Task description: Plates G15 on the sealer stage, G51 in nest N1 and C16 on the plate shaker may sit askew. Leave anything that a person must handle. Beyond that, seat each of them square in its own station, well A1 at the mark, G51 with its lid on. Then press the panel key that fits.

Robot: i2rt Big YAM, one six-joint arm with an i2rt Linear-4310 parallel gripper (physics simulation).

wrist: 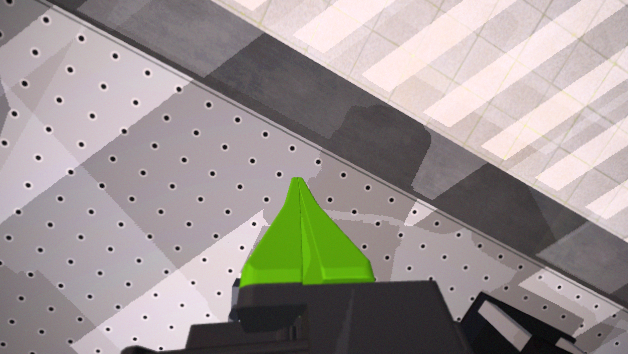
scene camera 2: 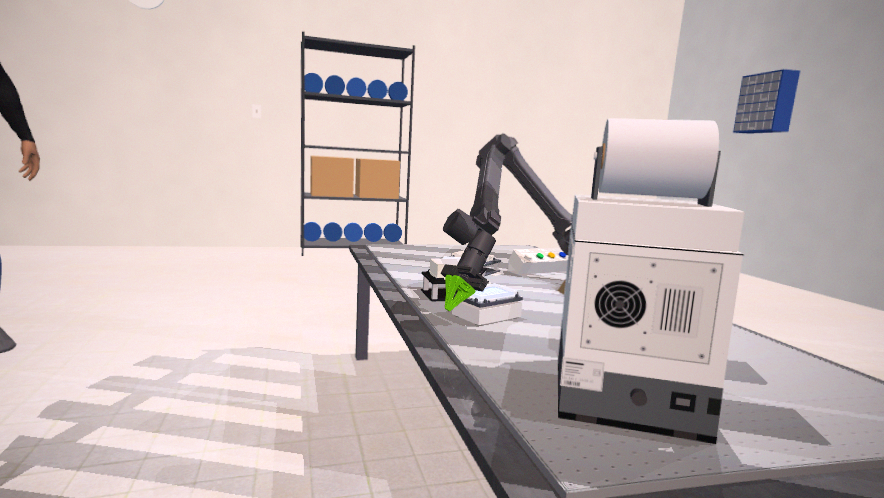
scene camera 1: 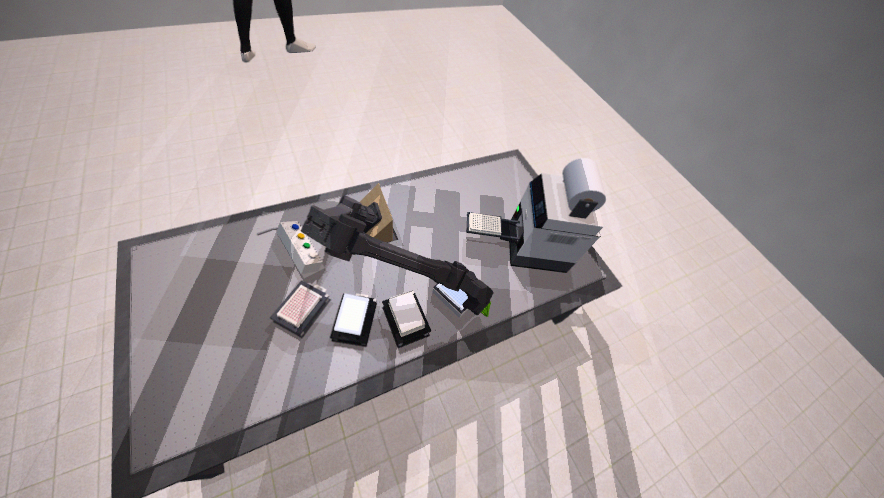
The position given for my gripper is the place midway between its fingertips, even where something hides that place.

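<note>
Shut and holding nothing, my gripper [scene camera 2: 447, 310] [wrist: 296, 183] is visible to me from the scene and from the wrist. There is a pink plate here too [scene camera 1: 297, 308]; in the wrist view the plate is out of frame.
</note>
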